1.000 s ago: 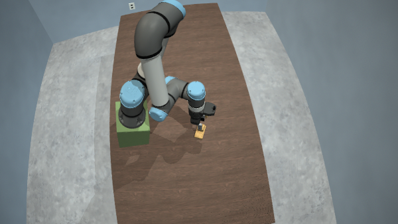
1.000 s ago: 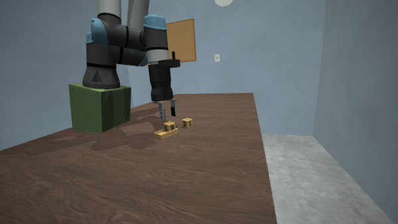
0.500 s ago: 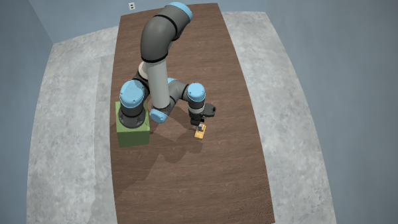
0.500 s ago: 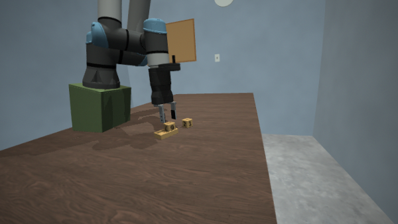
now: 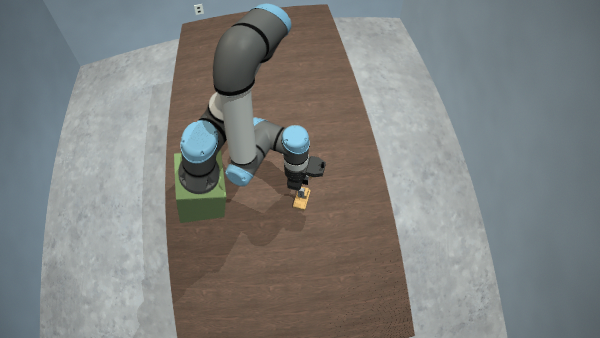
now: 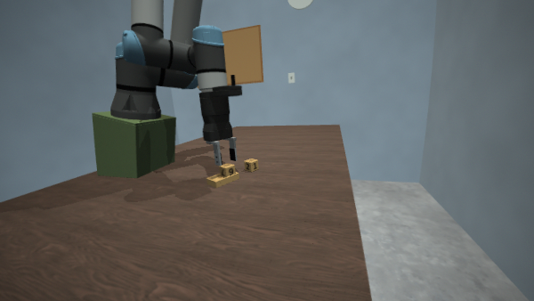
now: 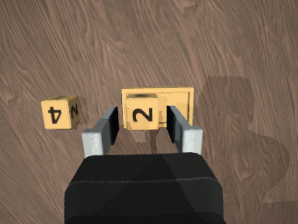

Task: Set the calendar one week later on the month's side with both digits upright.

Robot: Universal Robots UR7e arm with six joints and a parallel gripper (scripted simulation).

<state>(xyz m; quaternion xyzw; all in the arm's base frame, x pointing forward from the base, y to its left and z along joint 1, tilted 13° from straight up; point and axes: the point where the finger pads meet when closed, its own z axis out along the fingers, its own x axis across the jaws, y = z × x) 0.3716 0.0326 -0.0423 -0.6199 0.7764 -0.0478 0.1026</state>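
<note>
My gripper is now 2 cm to the left of the wooden calendar tray and 6 cm above it. Also, from my hand: wooden cube (2 cm ahead, 9 cm to the left, 5 cm below).
</note>
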